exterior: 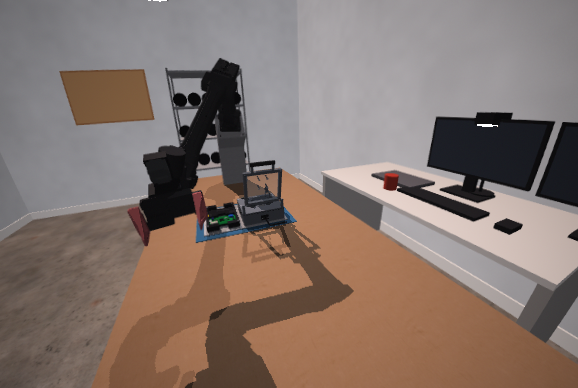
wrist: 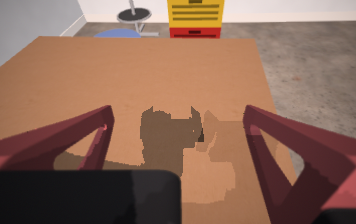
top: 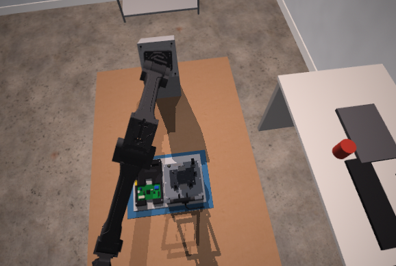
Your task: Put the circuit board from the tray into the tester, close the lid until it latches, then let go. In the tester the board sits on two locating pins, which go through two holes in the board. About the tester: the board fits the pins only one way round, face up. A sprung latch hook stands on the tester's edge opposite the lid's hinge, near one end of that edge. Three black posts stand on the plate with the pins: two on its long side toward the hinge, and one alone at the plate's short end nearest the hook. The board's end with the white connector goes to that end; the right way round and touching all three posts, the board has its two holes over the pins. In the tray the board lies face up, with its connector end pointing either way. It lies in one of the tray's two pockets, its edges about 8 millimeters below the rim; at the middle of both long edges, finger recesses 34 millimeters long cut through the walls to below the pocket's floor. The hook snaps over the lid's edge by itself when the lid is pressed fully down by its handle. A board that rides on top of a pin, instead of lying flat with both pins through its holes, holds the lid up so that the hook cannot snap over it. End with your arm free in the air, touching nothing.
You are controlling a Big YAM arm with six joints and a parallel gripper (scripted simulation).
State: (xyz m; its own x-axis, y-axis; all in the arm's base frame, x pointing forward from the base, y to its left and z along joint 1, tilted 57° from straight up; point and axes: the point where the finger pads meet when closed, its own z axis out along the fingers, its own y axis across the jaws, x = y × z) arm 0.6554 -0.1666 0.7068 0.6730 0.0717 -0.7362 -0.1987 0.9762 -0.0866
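The green circuit board is 47 cm behind my hand, 2 cm to the left of it and 22 cm below it. From my hand the other things lie so: clear lid (41 cm behind, 20 cm to the left, 6 cm below).
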